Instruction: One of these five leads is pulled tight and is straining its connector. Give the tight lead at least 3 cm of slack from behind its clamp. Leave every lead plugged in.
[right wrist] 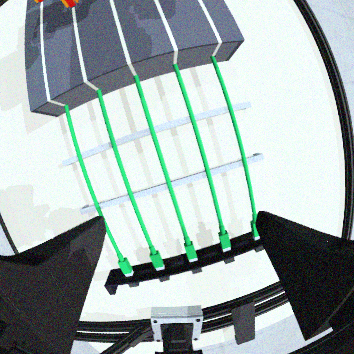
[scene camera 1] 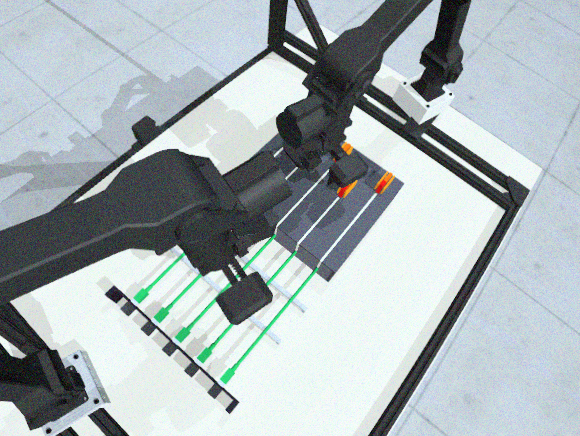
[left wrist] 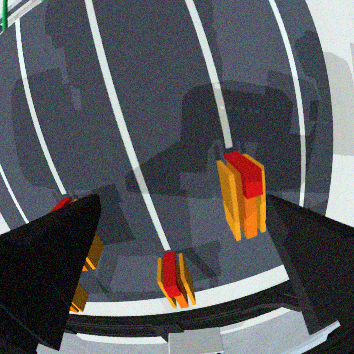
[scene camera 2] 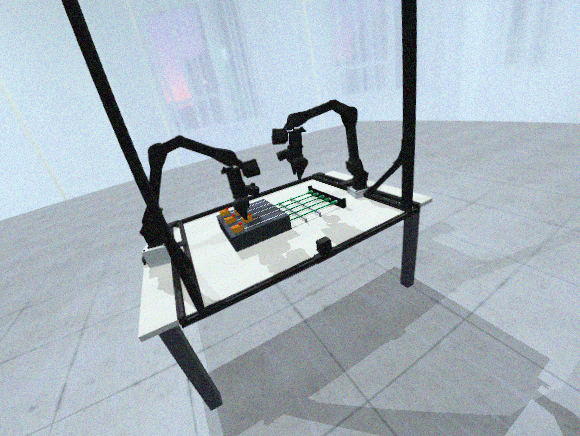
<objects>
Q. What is my right gripper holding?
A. Nothing.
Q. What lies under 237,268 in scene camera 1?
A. My right gripper.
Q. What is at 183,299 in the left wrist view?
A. An orange clamp.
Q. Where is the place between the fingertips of my left gripper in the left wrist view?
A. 184,203
</objects>
